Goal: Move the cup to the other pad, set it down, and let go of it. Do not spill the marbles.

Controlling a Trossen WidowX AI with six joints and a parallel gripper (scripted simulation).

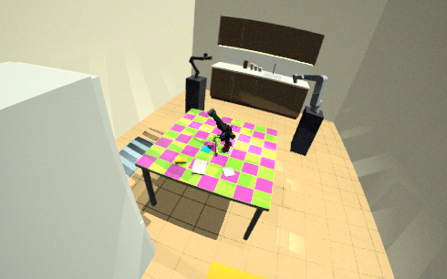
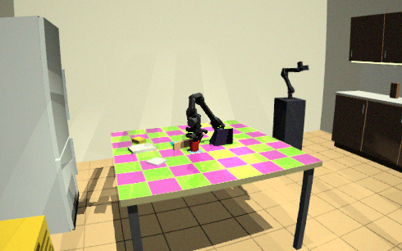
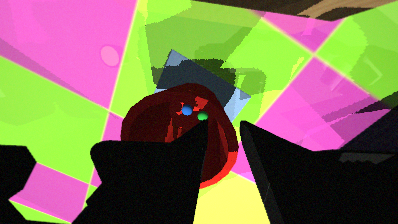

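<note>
My gripper tip is now 30 mm short of the light blue pad, 20 mm to the right of it and 50 mm above it. The rest, counted from my gripper tip: cyan pad: 120 mm ahead, 180 mm to the right, 50 mm below; then wooden block: 70 mm ahead, 80 mm to the right, 20 mm below; then red cup: 30 mm ahead, 20 mm to the left.
</note>
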